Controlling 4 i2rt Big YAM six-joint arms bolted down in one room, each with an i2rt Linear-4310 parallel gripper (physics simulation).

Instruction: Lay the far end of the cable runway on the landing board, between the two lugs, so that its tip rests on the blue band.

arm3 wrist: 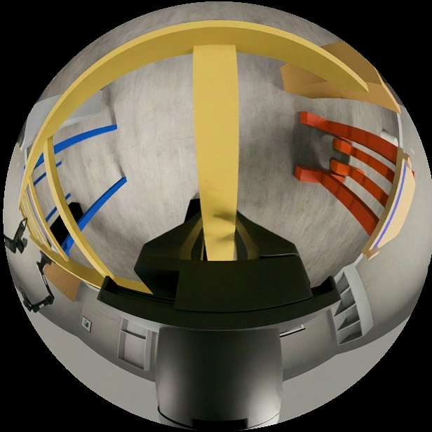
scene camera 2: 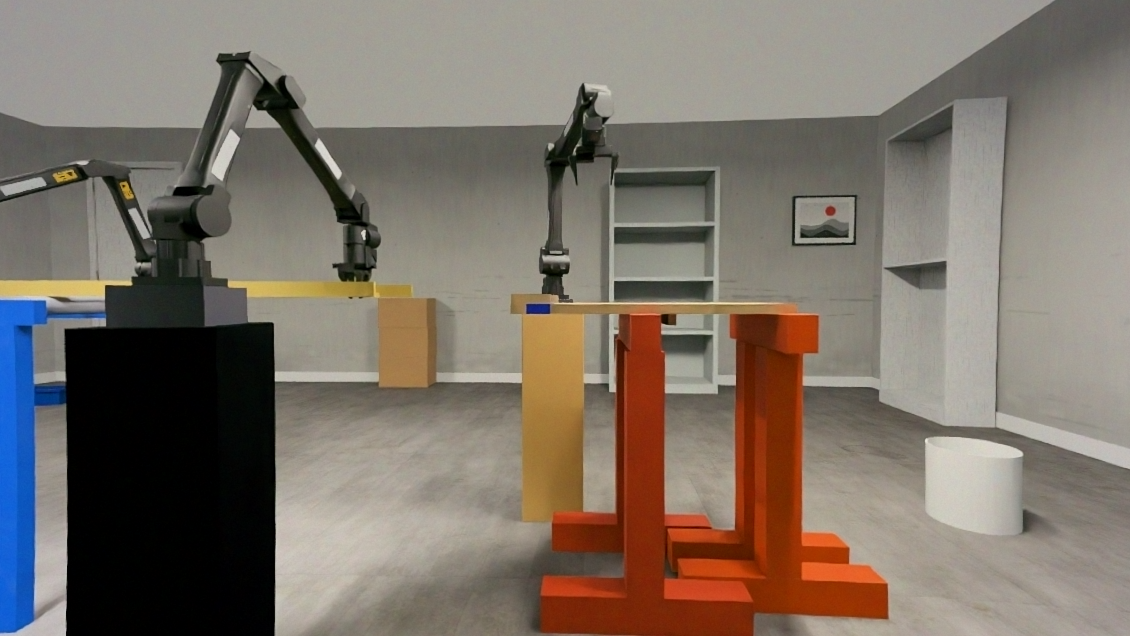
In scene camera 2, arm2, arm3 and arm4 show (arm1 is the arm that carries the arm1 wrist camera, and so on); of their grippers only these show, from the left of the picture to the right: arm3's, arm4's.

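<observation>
The yellow cable runway (arm3 wrist: 215, 115) (scene camera 2: 300, 289) reaches in from the left, raised above the floor. Arm3's gripper (arm3 wrist: 220, 232) (scene camera 2: 355, 290) is shut on a crosspiece near its far end. The landing board (arm3 wrist: 406, 197) (scene camera 2: 672, 308) lies to the right, apart from the runway's tip. Its blue band (scene camera 2: 538, 308) is at its left end and is a thin line in the wrist view. The lugs are hard to make out. Arm4's gripper (scene camera 2: 594, 167) is open and empty, high above the board. Two distant arms show tiny at the wrist view's left edge; their gripper states are unclear.
Orange trestles (arm3 wrist: 362, 132) (scene camera 2: 644, 442) stand under the board. Blue supports (arm3 wrist: 97, 207) (scene camera 2: 17, 458) stand at the left. Arm3's black pedestal (scene camera 2: 158, 474) is in front of the runway. A tan column (scene camera 2: 551, 418), a cardboard stack (scene camera 2: 407, 343) and a white bin (scene camera 2: 972, 489) stand on the floor.
</observation>
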